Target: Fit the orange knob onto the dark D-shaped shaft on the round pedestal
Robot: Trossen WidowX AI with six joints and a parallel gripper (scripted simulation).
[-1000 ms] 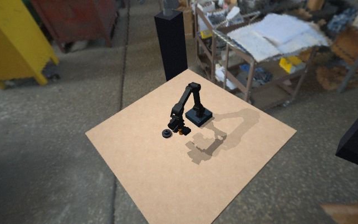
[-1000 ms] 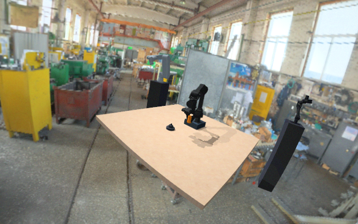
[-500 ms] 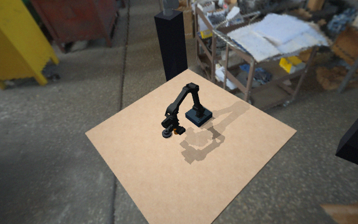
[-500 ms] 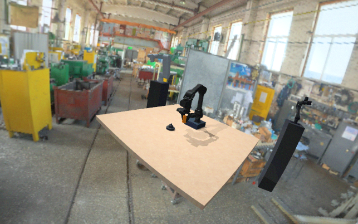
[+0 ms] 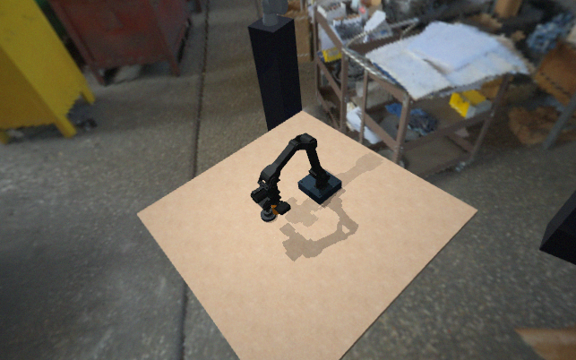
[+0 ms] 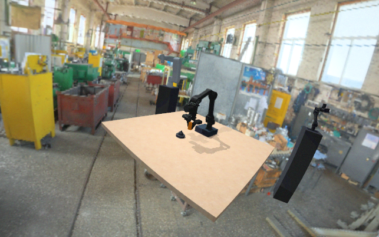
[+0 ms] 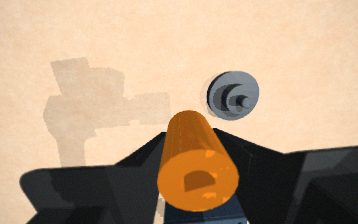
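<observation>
My gripper tip is now 1 cm past the pedestal, 8 cm to the left of it and 9 cm above it. Also, from my gripper tip: orange knob 2 cm above.
</observation>
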